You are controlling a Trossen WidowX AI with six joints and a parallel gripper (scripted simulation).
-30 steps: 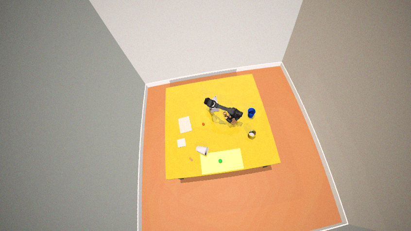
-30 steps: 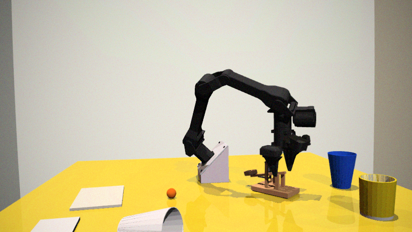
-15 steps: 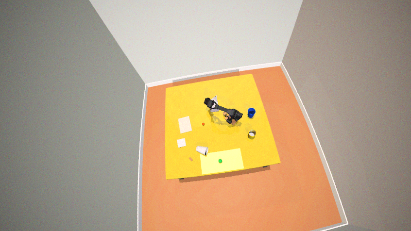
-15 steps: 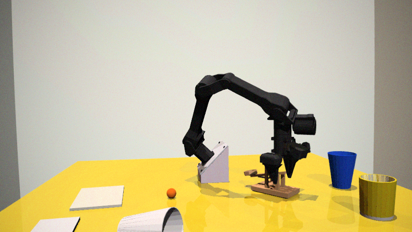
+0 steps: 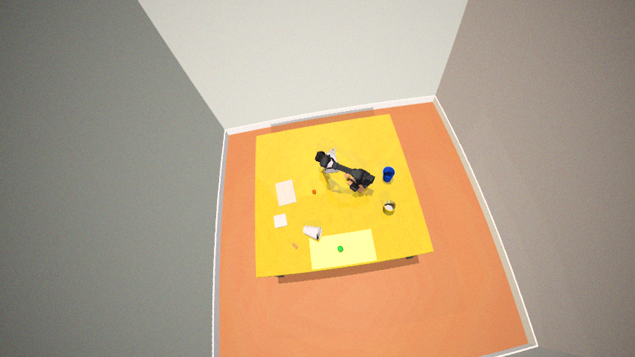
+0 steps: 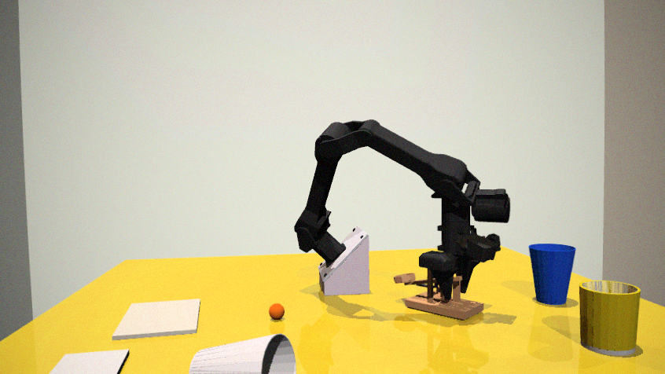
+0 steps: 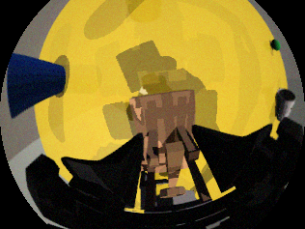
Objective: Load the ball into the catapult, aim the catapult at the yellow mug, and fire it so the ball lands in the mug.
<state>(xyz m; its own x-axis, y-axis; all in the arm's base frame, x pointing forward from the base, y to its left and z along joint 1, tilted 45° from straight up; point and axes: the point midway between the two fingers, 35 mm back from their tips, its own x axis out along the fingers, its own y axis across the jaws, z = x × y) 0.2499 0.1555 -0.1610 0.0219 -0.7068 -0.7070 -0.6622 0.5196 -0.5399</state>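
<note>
The orange ball lies 10 mm behind my gripper tip, 370 mm to the right of it and 20 mm below it. Also, from my gripper tip: green ball: 470 mm ahead, 210 mm to the right, 10 mm below; blue cup: 40 mm behind, 230 mm to the left; yellow mug: 220 mm ahead, 190 mm to the left.
</note>
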